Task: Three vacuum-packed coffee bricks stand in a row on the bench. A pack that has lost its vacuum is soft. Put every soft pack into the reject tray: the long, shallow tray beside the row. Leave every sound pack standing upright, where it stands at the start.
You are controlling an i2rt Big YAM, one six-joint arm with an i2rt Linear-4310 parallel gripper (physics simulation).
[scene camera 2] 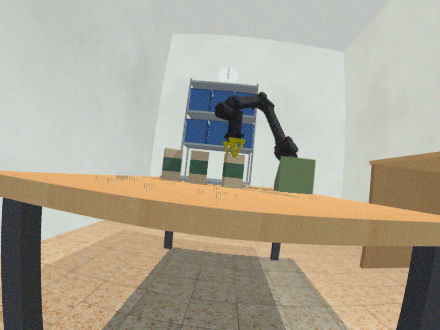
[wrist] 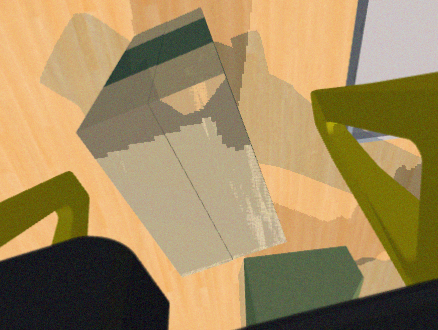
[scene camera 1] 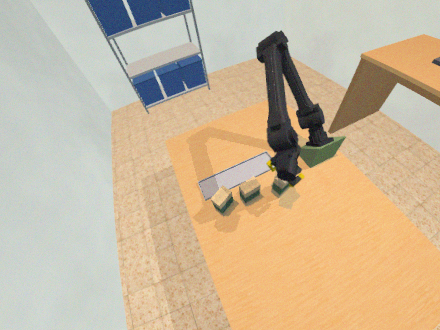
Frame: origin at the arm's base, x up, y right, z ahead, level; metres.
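Where they show: gripper, fingertip midpoint: (scene camera 2: 231, 157) (wrist: 192, 147); arm's base at its link origin: (scene camera 2: 292, 170) (scene camera 1: 319, 143).
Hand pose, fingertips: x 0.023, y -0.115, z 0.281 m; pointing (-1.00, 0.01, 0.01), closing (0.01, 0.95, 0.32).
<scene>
Things, the pixels of their top centre, and the offset from my fingertips. Level surfaces: height alone.
- left pack at its top centre: (scene camera 1: 221, 195) (scene camera 2: 173, 149) dx +0.016, dy +0.017, dz +0.267 m
- middle pack at its top centre: (scene camera 1: 249, 184) (scene camera 2: 200, 151) dx +0.016, dy +0.017, dz +0.142 m
- right pack at its top centre: (wrist: 198, 196) (scene camera 2: 234, 154) (scene camera 1: 284, 175) dx +0.016, dy +0.001, dz -0.012 m
- bench at its surface level: dx -0.125 m
Three coffee packs, tan with a dark green band, stand upright in a row: the left pack (scene camera 1: 222, 201) (scene camera 2: 172, 165), the middle pack (scene camera 1: 250, 191) (scene camera 2: 199, 167) and the right pack (scene camera 1: 280, 187) (scene camera 2: 233, 177) (wrist: 175, 190). My gripper (scene camera 1: 285, 172) (scene camera 2: 234, 147) (wrist: 192, 147) is open and empty, pointing down over the right pack, with its fingertips close to the pack's top. In the wrist view the right pack's top lies between the two yellow fingers. The long, shallow reject tray (scene camera 1: 240, 174) (wrist: 405, 45) lies beside the row and holds no pack. Softness cannot be told from these frames.
A green angular block (scene camera 1: 322, 152) (scene camera 2: 296, 175) (wrist: 300, 285) stands by the arm's base, beyond the right pack. A shelf rack (scene camera 1: 167, 60) with blue bins stands behind the bench (scene camera 1: 300, 260). Another wooden table (scene camera 1: 400, 55) stands at the right.
</scene>
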